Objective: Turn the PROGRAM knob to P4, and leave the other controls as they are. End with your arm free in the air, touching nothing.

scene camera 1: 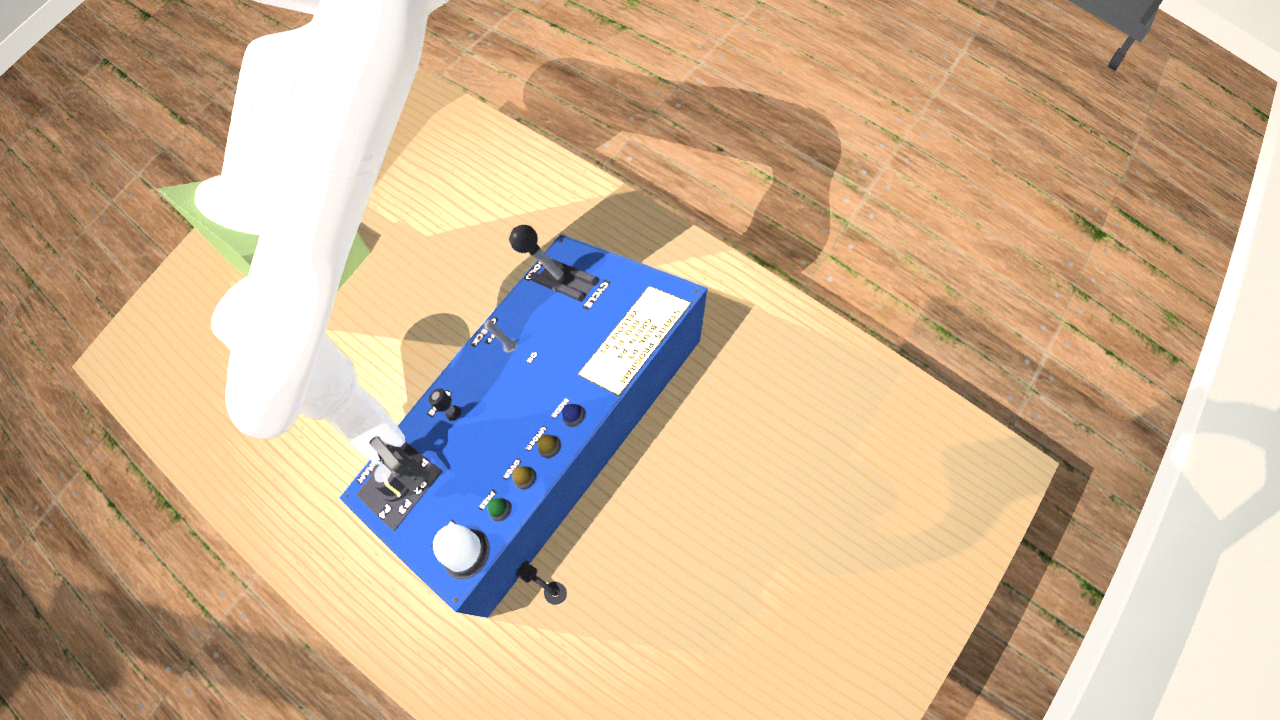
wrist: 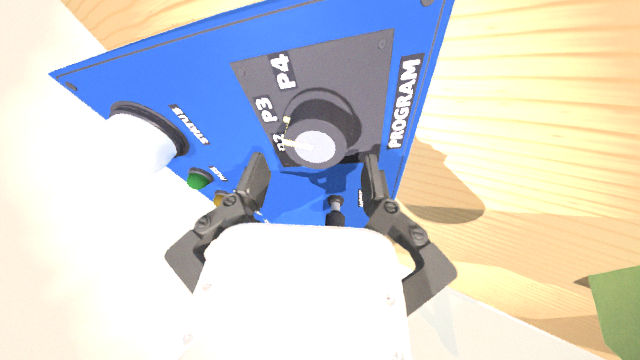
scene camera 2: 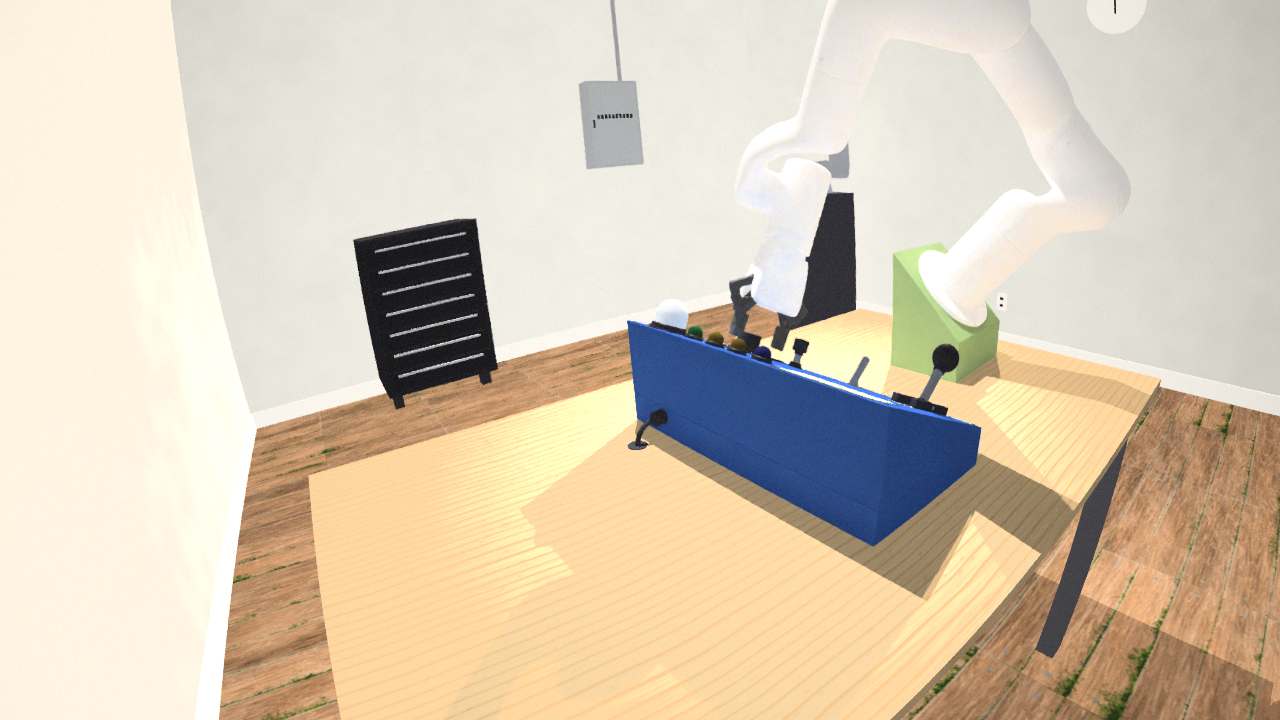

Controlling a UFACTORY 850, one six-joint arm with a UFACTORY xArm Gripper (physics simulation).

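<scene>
The PROGRAM knob (scene camera 1: pixel 384 476) (wrist: pixel 318 145), dark with a pale cap, sits on a dark plate at one end of the blue control box (scene camera 1: pixel 501 429) (scene camera 2: pixel 760 411). In the wrist view its yellow pointer mark lies beside P3, short of the P4 label (wrist: pixel 283 71); the cap end of the line overlaps the P2 label through perspective. My gripper (scene camera 2: pixel 759 340) (wrist: pixel 314 163) is open and empty. In the wrist view its fingertips stand on either side of the knob's near edge, with gaps to the knob. In scene camera 2 they hang low over the box; exact height is unclear.
A MODE knob (scene camera 1: pixel 440 400) (wrist: pixel 335 218), a small toggle (scene camera 1: pixel 501 335) (scene camera 2: pixel 859 371) and a black-balled CYCLE lever (scene camera 1: pixel 523 239) (scene camera 2: pixel 945 358) stand up from the box. A white STATUS dome (scene camera 1: pixel 459 548) (scene camera 2: pixel 671 313) (wrist: pixel 142 145) and coloured lamps are near the PROGRAM knob.
</scene>
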